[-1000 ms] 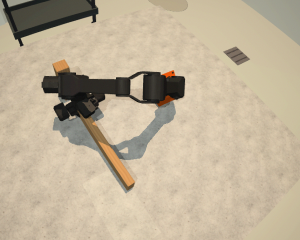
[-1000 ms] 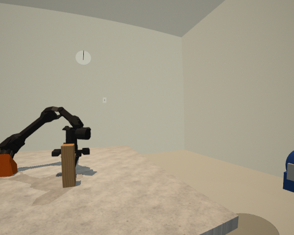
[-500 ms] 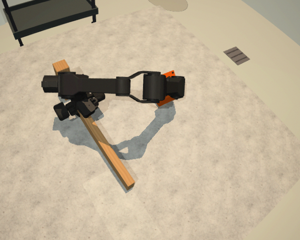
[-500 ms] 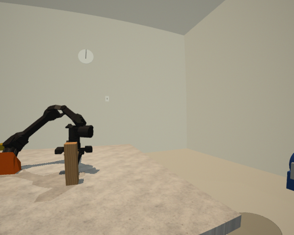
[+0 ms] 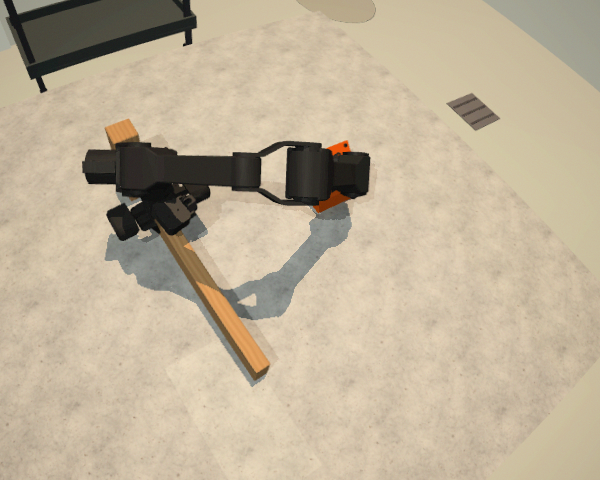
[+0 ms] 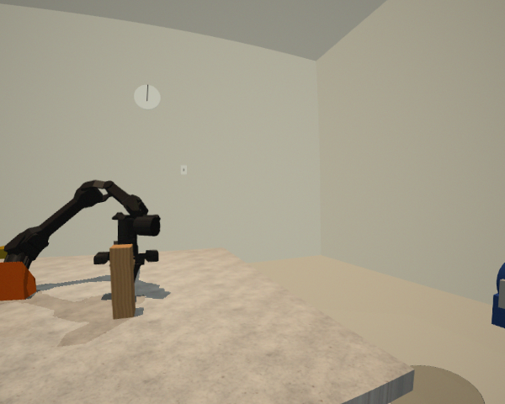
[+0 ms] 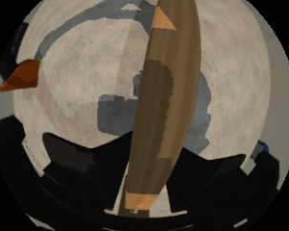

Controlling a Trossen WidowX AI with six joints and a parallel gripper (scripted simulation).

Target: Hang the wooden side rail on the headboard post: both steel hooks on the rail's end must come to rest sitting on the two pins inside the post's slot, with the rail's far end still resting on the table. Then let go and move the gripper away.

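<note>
Now: gripper tip 1 cm past the wooden headboard post, 14 cm to the left of it and 6 cm below it.
</note>
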